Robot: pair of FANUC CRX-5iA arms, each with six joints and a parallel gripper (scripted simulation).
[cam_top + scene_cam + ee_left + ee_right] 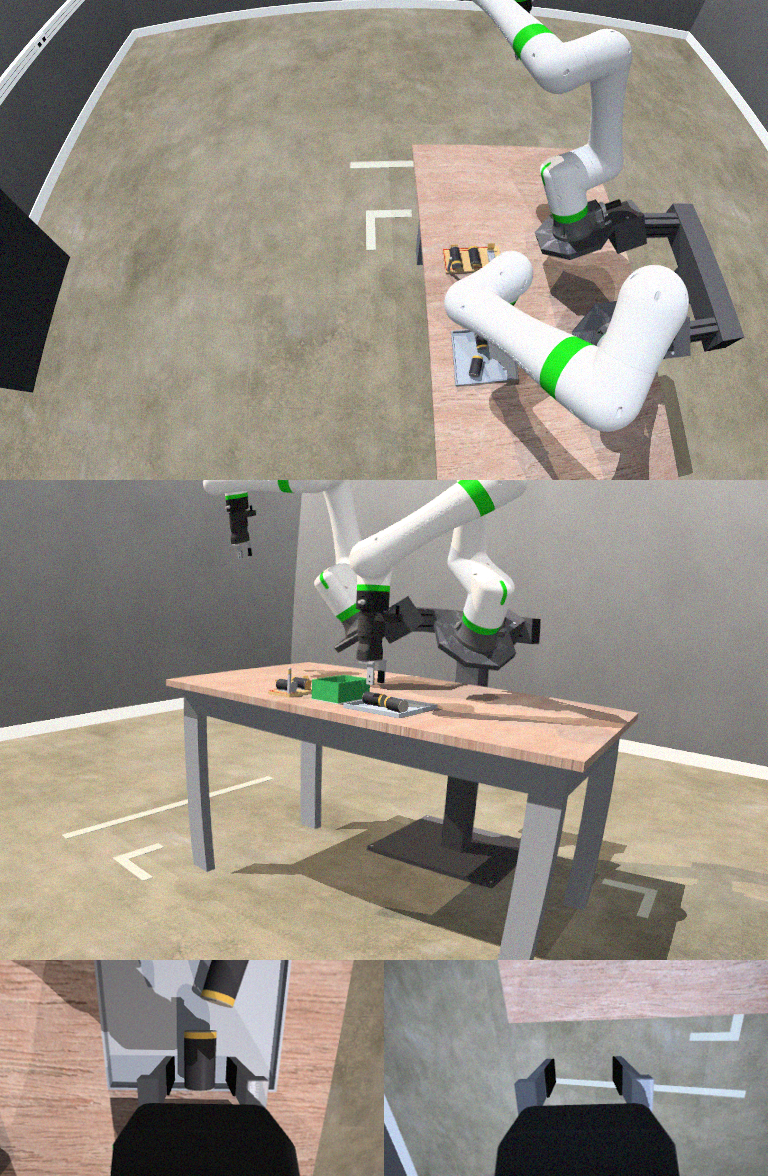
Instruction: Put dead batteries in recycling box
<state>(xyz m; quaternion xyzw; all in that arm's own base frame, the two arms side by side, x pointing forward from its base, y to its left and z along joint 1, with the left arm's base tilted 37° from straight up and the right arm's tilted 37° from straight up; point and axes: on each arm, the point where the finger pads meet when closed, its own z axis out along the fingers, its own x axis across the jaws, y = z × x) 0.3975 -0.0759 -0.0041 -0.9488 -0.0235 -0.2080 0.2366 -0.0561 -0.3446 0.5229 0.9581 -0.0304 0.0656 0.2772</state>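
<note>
The grey tray is 8 cm below my left hand and 5 cm to the left of it. From my left hand the other things lie so: green recycling box (13 cm to the right, 6 cm below, 3 cm behind).
</note>
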